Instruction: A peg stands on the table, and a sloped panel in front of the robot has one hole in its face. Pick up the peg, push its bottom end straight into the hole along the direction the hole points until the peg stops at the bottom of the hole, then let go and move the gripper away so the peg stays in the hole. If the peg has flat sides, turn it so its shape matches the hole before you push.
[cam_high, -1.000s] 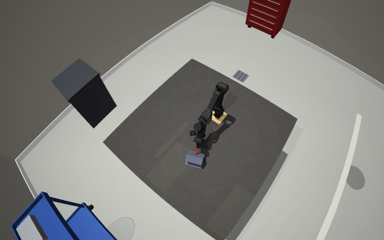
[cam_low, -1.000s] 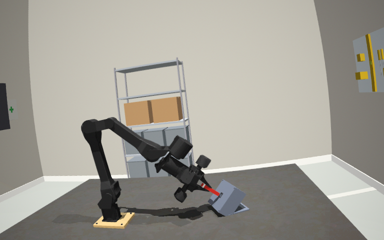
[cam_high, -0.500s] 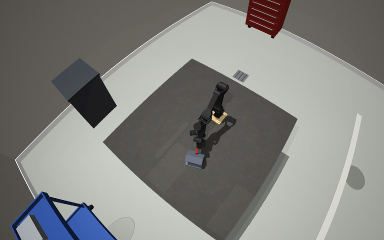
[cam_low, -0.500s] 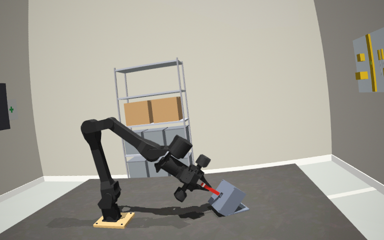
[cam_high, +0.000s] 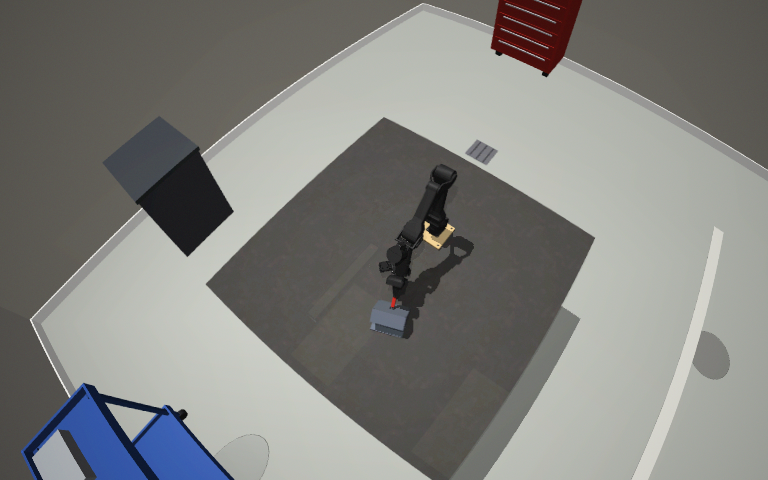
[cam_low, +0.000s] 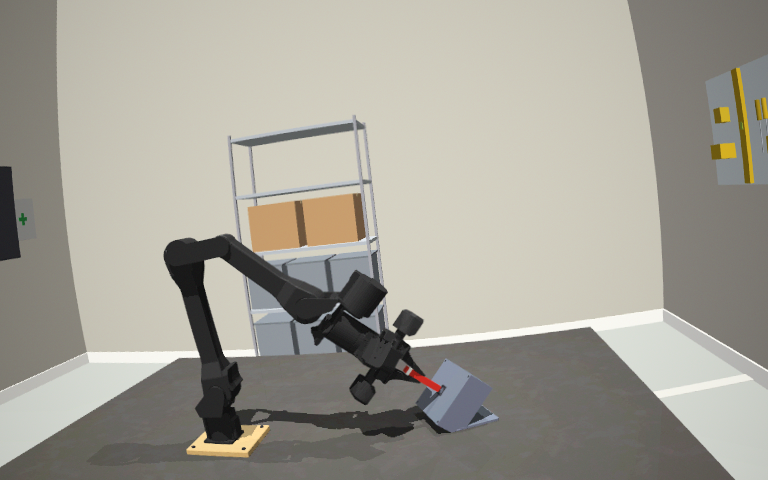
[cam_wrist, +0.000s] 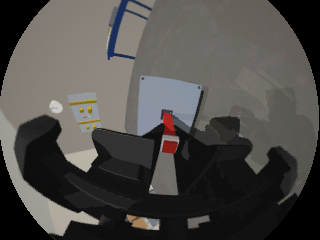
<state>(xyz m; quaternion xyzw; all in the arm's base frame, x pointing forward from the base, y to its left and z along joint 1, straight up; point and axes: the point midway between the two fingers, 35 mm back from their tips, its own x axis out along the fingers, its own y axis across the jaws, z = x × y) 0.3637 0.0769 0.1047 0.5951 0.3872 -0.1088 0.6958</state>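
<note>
Now: the grey sloped panel 5 cm ahead of my gripper tip, 2 cm to the left of it and 5 cm below it. The rest, counted from my gripper tip: red peg (1 cm behind, 1 cm above).
</note>
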